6 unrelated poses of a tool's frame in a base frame.
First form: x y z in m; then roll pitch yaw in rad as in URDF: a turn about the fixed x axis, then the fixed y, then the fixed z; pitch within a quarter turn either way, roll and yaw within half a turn.
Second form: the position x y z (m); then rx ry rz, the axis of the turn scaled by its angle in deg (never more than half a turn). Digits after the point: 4 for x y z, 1 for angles.
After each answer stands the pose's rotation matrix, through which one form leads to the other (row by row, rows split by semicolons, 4 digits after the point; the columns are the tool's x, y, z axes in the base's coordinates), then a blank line. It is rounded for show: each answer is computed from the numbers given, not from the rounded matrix.
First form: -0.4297, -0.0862, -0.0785, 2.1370, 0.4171, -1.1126
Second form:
-0.4297, -0.0862, -0.0785, 118.5, -55.9, -61.1
0.4044 -0.3299 -0.8530; -0.8200 -0.5439 -0.1784; -0.4051 0.7716 -0.4904

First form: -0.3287, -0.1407, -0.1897, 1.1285, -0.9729, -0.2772
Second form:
-0.3287, -0.1407, -0.1897, 51.3, -56.6, 17.9
0.5414 -0.6013 -0.5876; -0.1540 0.6161 -0.7725; 0.8265 0.5087 0.2409

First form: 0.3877, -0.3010, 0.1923, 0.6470, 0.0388, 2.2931
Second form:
0.3877, -0.3010, 0.1923, 16.6, 43.2, 125.1
-0.6606 -0.6141 0.4318; 0.7497 -0.5100 0.4217; -0.0388 0.6023 0.7973

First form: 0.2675, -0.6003, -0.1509, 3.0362, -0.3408, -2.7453
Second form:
0.2675, -0.6003, -0.1509, 30.0, -156.8, -2.8
-0.8694 -0.3514 -0.3472; -0.3638 0.9310 -0.0313; 0.3342 0.0991 -0.9373

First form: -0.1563, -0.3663, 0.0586, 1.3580, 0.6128, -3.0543
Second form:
-0.1563, -0.3663, 0.0586, -42.7, 96.4, 122.9
-0.8149 -0.5416 -0.2062; -0.0713 -0.2594 0.9631; -0.5752 0.7996 0.1728

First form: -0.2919, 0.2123, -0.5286, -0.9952, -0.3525, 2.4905
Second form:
-0.2919, 0.2123, -0.5286, -0.6, -73.2, 117.3
-0.7465 -0.5603 -0.3589; 0.5688 -0.2575 -0.7811; 0.3452 -0.7873 0.5109

